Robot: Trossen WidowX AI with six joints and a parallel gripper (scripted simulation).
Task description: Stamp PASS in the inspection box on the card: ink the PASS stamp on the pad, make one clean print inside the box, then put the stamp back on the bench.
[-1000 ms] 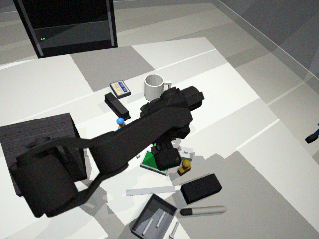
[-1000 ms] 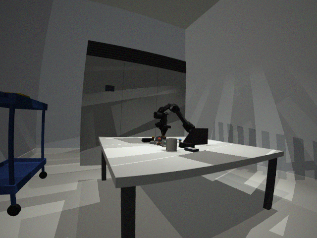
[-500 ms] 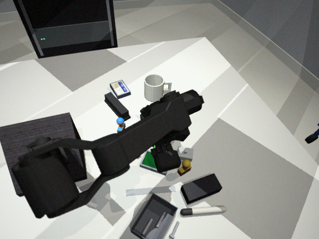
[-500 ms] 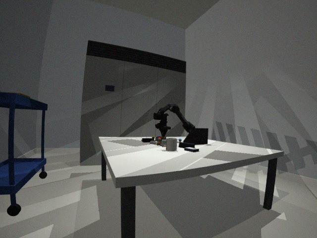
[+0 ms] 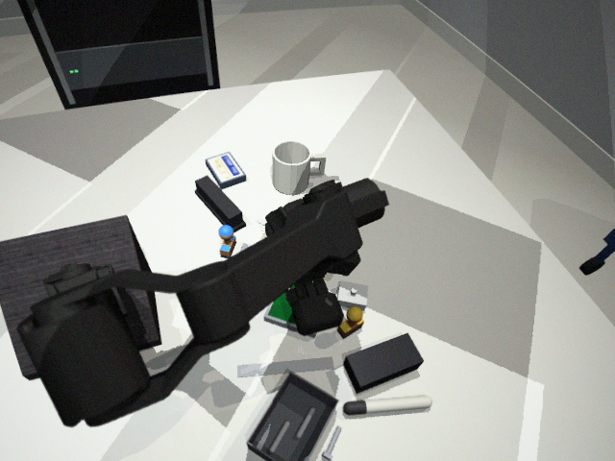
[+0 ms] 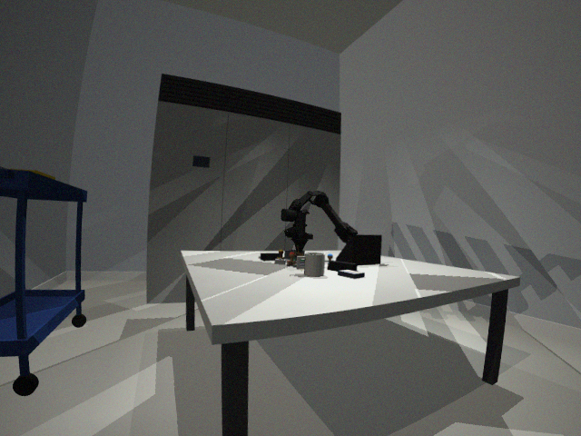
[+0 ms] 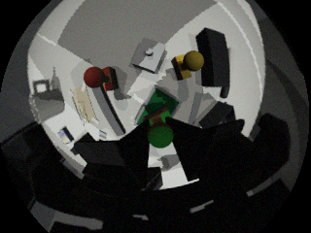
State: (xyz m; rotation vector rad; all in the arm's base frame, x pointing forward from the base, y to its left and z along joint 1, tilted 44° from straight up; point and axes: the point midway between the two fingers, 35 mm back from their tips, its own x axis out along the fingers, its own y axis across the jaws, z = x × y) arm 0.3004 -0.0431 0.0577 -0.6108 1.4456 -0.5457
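My gripper tip is 5 cm above the green ink pad. Also, from my gripper tip: green-knobbed stamp: right at my gripper tip; yellow stamp: 8 cm ahead, 5 cm to the right, 3 cm below; grey block: 10 cm ahead, 4 cm below.
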